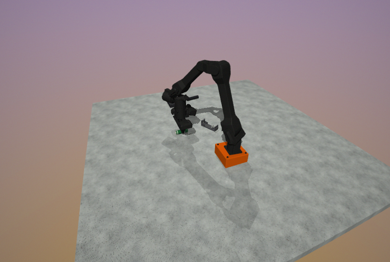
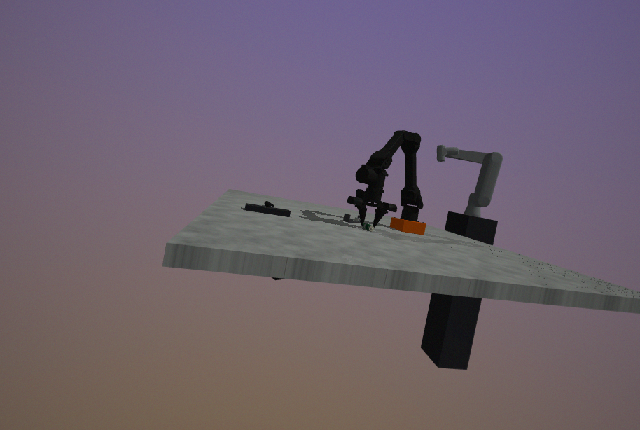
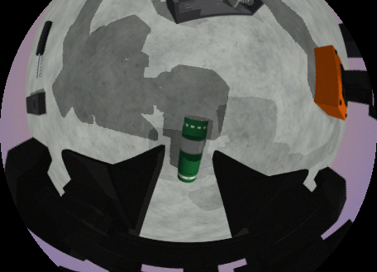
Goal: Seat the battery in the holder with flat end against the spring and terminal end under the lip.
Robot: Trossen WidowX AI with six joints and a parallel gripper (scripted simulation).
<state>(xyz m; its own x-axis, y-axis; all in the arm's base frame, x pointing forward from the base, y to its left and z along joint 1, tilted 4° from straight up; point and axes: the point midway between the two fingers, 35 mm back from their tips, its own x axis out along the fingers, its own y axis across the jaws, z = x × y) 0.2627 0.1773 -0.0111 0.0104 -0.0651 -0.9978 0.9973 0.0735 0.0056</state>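
Now: the battery right at my gripper tip. From my gripper tip the other things lie so: screwdriver (370 mm ahead, 140 mm to the right).
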